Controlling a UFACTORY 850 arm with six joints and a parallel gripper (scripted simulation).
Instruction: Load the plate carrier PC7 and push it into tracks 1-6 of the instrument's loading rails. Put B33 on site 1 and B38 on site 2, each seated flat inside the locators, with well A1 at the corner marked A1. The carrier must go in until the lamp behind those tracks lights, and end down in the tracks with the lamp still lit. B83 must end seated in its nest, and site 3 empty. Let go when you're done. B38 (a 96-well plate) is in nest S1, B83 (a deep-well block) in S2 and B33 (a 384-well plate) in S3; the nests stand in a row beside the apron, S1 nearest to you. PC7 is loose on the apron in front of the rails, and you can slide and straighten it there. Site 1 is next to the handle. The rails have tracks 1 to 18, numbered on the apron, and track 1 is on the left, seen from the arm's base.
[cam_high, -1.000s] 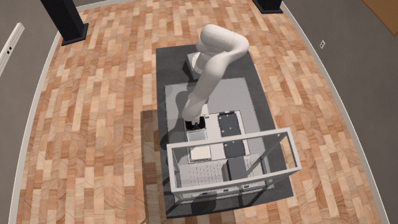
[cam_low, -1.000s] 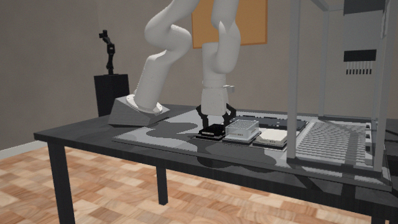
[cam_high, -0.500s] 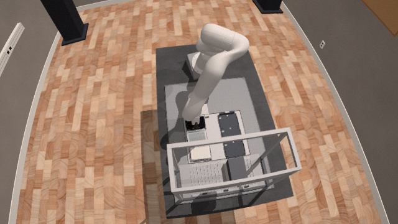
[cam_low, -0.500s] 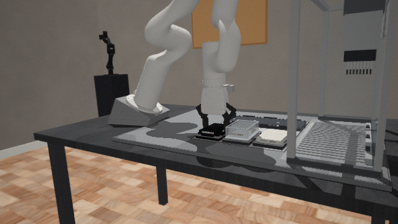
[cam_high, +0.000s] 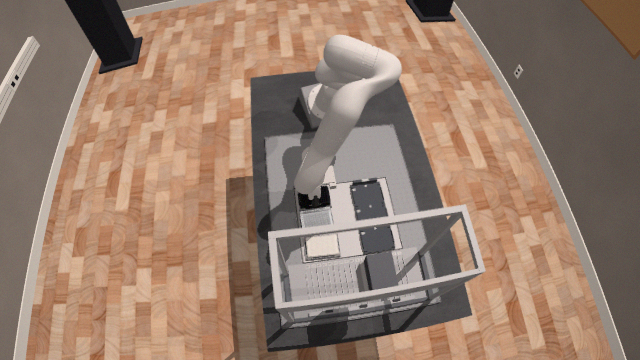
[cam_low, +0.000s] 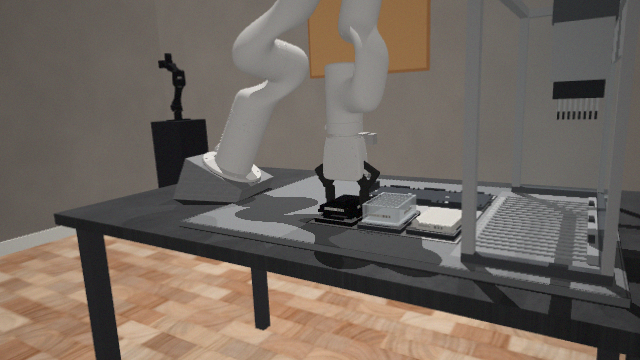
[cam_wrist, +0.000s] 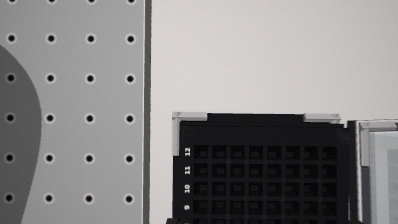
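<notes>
Now: the nest S1 4 cm below my hand. The rest, counted from my hand: black 96-well plate B38 (1 cm below); then dark carrier PC7 (13 cm ahead, 23 cm to the left, 3 cm below); then nest S3 (22 cm ahead, 1 cm to the right, 4 cm below).
</notes>
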